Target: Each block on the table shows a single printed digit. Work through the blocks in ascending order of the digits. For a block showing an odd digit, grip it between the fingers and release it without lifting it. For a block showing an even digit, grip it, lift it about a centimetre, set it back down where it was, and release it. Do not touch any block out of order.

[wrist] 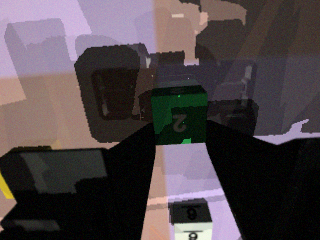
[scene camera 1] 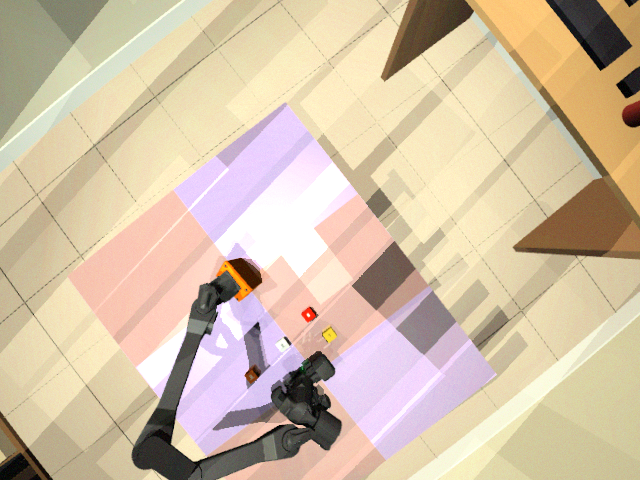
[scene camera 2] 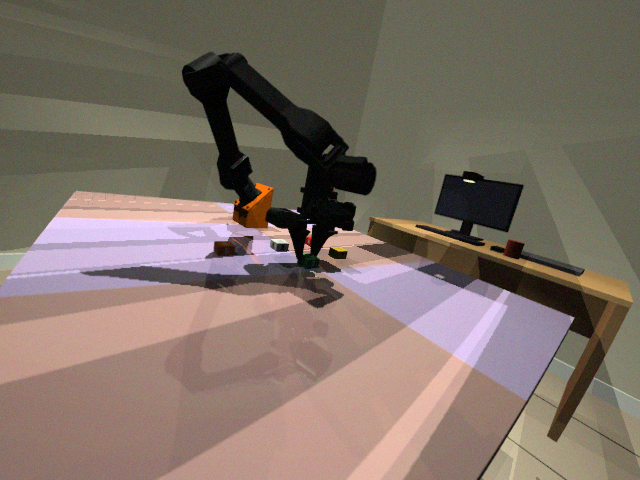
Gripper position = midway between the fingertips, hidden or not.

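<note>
Green block point(wrist: 179, 114) held by my gripper point(scene camera 2: 305, 259), point(wrist: 179, 128), point(scene camera 1: 305, 367).
</note>
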